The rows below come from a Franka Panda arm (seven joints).
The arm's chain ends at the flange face. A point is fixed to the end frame.
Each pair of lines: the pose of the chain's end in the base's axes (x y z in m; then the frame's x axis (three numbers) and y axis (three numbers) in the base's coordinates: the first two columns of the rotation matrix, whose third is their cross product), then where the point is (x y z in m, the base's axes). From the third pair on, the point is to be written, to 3 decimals.
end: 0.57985 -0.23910 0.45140 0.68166 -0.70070 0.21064 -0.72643 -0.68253 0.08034
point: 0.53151 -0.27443 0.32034
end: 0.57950 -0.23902 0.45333 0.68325 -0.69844 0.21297 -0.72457 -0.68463 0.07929
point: 0.53158 -0.27463 0.32219
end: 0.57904 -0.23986 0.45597 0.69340 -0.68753 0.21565 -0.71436 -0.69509 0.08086
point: 0.532 -0.277 0.325
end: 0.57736 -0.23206 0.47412 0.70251 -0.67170 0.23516 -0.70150 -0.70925 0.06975
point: 0.534 -0.271 0.342
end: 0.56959 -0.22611 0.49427 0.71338 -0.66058 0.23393 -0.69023 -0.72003 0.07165
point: 0.526 -0.265 0.363
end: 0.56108 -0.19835 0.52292 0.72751 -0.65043 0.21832 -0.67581 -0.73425 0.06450
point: 0.518 -0.236 0.391
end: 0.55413 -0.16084 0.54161 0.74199 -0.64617 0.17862 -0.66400 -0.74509 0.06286
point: 0.507 -0.196 0.410
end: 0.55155 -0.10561 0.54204 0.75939 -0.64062 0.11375 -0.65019 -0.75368 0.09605
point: 0.496 -0.139 0.413
